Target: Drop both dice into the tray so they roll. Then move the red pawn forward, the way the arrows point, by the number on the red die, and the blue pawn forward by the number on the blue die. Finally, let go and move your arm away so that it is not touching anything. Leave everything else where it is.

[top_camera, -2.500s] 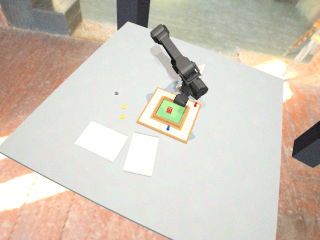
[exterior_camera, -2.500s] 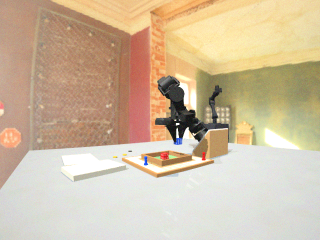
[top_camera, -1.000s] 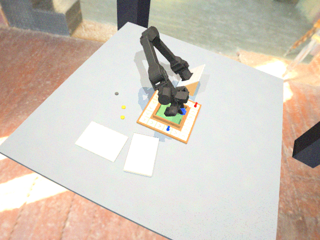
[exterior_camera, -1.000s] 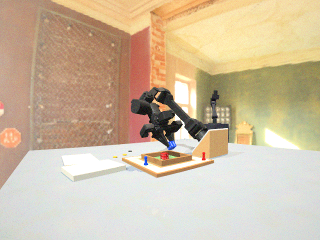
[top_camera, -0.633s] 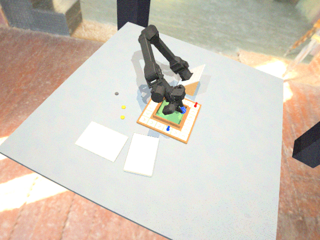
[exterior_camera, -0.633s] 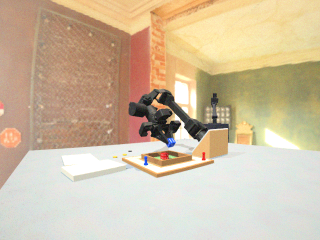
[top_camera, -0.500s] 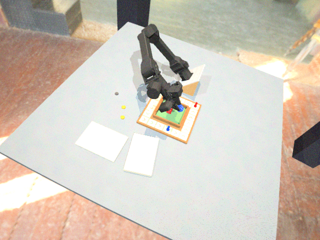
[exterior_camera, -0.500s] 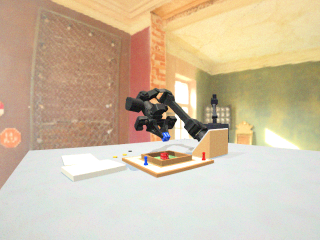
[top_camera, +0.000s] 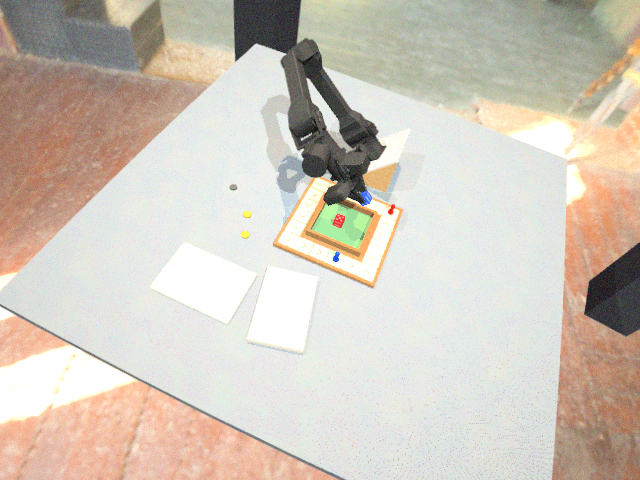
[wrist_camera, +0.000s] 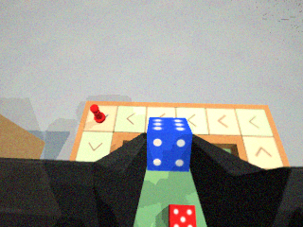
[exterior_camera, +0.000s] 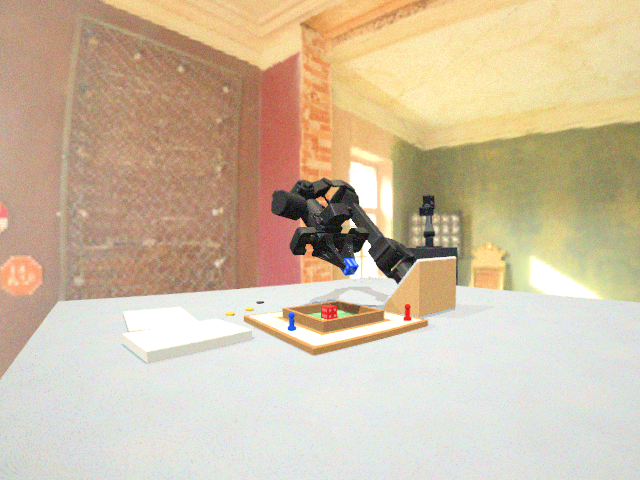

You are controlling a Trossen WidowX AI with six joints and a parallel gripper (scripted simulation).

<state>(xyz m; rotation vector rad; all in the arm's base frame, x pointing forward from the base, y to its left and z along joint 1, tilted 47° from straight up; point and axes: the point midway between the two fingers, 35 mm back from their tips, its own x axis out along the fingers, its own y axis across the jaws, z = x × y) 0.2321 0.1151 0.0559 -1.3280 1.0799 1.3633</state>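
Right now my gripper tip is 100 mm past the red pawn, 100 mm above it and 60 mm to the right of it. The rest, counted from my gripper tip: dark disc (360 mm to the right, 120 mm below, 80 mm ahead); blue pawn (130 mm ahead, 100 mm below, 10 mm to the left).
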